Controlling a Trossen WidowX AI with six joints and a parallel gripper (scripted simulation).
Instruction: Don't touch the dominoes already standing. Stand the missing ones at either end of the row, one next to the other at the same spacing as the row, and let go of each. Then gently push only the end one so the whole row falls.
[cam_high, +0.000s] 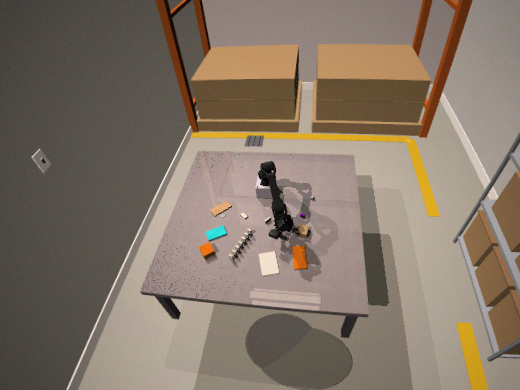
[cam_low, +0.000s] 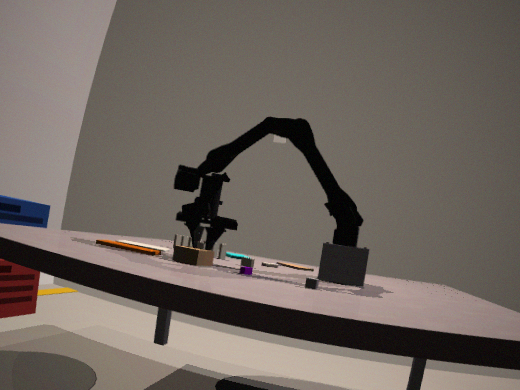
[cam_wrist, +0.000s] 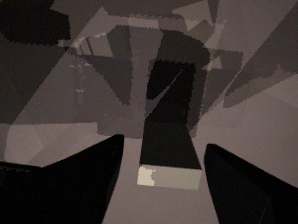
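My gripper tip is now 130 mm to the right of the brown box, 50 mm past it and 10 mm above it. Also, from my gripper tip: orange slab (140 mm to the left, 140 mm ahead, 20 mm below); then small purple piece (180 mm behind, 110 mm to the left, 20 mm below); then cream sheet (210 mm ahead, 30 mm to the right, 20 mm below).
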